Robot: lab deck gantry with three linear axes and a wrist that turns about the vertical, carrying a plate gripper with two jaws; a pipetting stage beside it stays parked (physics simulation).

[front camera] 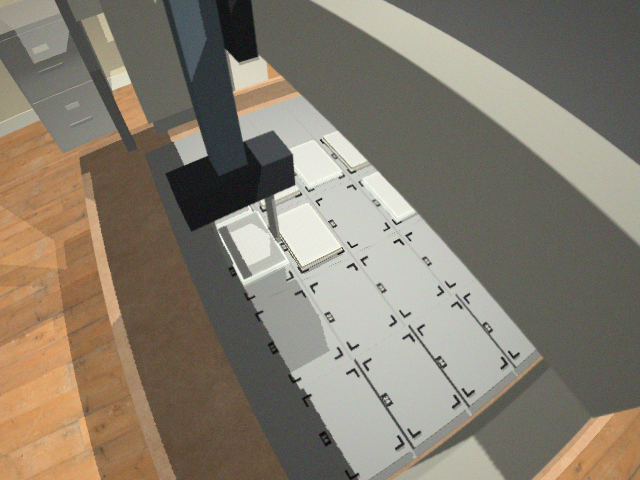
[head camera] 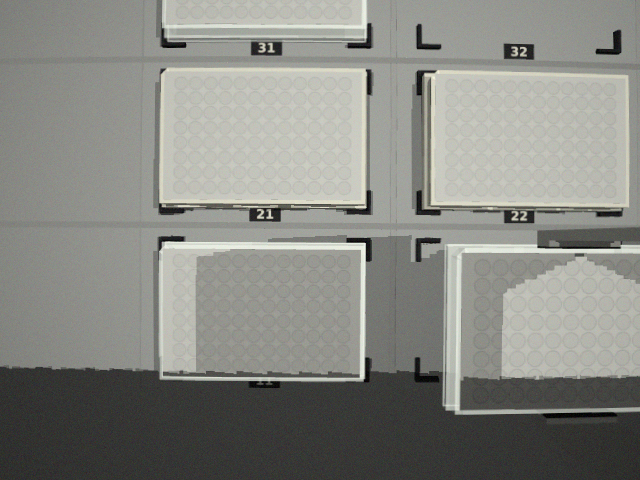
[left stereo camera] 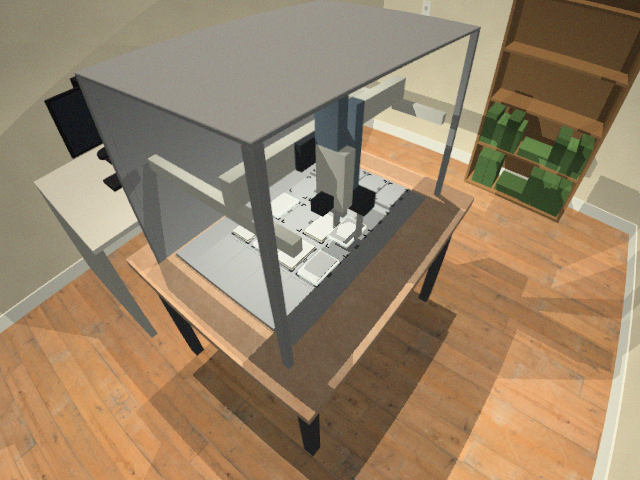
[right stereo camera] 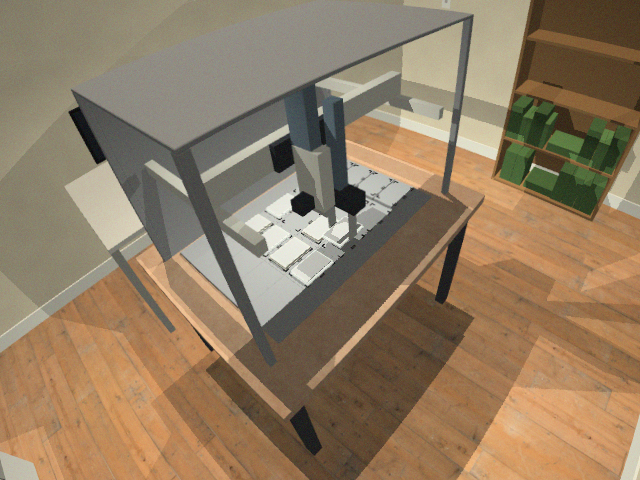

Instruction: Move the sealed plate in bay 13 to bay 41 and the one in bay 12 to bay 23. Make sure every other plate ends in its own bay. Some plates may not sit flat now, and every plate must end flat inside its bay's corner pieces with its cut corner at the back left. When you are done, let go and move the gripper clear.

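Places are measured from the robot's base along level axes (x left, y back, z up), in millimetres.
Pixels of known places: gripper, fingertip midpoint: (front camera: 251, 246) (head camera: 570, 327) (left stereo camera: 346, 231) (right stereo camera: 342, 231); robot's base, link origin: (head camera: 165, 374) (left stereo camera: 316, 286) (right stereo camera: 308, 286).
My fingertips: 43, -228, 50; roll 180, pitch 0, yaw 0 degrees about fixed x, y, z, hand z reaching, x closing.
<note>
For each thing: its top centre in the pictures, then the offset to it from my fingertips, as dx, dy, dz. "*": a spot on its surface instead. Level surfaces: height alone.
- white-rimmed sealed plate, top centre: (head camera: 579, 331) (front camera: 250, 243) (right stereo camera: 342, 229) (left stereo camera: 347, 229) +0, +0, +7
- Bay 23's surface, surface height: dz -50
- bay 11, surface spot: (head camera: 279, 310) * +2, +153, -35
- bay 21, surface spot: (head camera: 263, 139) * +104, +164, -35
- bay 22, surface spot: (head camera: 529, 139) (front camera: 304, 231) * +106, +2, -35
- bay 31, surface spot: (front camera: 311, 164) * +208, +154, -35
- bay 42, surface spot: (front camera: 389, 196) * +300, -8, -35
A white-rimmed sealed plate (front camera: 258, 237) (head camera: 568, 320) (left stereo camera: 349, 227) (right stereo camera: 345, 227) is level, raised above the bay 12 area, its shadow on the deck, its cut corner at the back left. My gripper (front camera: 253, 248) (head camera: 580, 330) (left stereo camera: 347, 232) (right stereo camera: 342, 231) is shut on it, jaws at its front and back edges. In the head view the plate's right end is cut off. Bay 12's left corner pieces show beside it. Bay 13 holds no plate in the front view. A plate (front camera: 345, 150) (right stereo camera: 258, 222) is at bay 41. Bay 23's surface (front camera: 348, 310) is bare.
Other plates are in bay 11 (head camera: 279, 310), bay 21 (head camera: 263, 139), bay 22 (head camera: 529, 139) (front camera: 307, 236), bay 31 (front camera: 311, 164) and bay 42 (front camera: 389, 196). The parked pipetting stage (right stereo camera: 312, 175) stands beside the gripper column. A post (left stereo camera: 268, 258) rises at the enclosure's front left.
</note>
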